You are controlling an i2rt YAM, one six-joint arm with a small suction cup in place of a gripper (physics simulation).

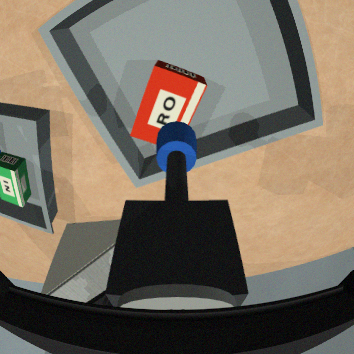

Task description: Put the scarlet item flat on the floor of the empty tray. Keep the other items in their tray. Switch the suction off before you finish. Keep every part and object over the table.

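Frame: origin at the arm's base, x ahead, y left, z up, level; millimetres.
Where they show: end effector, tool point: (175, 139).
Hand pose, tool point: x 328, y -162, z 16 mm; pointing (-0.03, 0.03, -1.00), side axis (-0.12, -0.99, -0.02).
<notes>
After its pixels a point has its place.
The scarlet box (147, 109) {y -130, x 326, z -61 mm} lies flat, label up, on the floor of the larger grey tray (200, 37) {y -195, x 392, z -100 mm}, near that tray's lower left corner. Its lettering "RO" shows; its lower right corner is hidden behind the suction cup. My gripper, a blue suction cup (176, 135), is open and holds nothing. It hangs above the near end of the scarlet box, apart from it. A green box (11, 185) {y 129, x 242, z -64 mm} sits in the second tray (44, 165) {y 48, x 261, z -79 mm} at the left edge, which shows in part.
A bit of something blue shows beside the green box at the left edge. A grey metal-like block (82, 242) {y 34, x 111, z -51 mm} stands at the lower left. The wooden table (300, 200) {y -362, x 122, z -103 mm} curves to its near edge below, with grey floor beyond. The larger tray's walls rise around the scarlet box.
</notes>
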